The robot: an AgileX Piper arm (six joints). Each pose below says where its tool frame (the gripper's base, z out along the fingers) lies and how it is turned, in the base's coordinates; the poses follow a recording.
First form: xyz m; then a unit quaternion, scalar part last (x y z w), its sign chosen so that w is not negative.
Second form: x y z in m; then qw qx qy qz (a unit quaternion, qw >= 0). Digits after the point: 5 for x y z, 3 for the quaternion.
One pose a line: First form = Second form
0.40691 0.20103 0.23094 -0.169 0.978 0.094 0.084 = 0.40691 0.20103 0.23094 0.084 -0.169 0.978 0.094
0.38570 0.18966 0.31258 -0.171 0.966 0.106 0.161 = 0.38570 0.18966 0.31258 0.161 -0.171 0.966 0.106
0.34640 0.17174 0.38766 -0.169 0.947 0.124 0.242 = 0.34640 0.17174 0.38766 0.242 -0.169 0.947 0.124
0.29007 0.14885 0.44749 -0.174 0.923 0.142 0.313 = 0.29007 0.14885 0.44749 0.313 -0.174 0.923 0.142
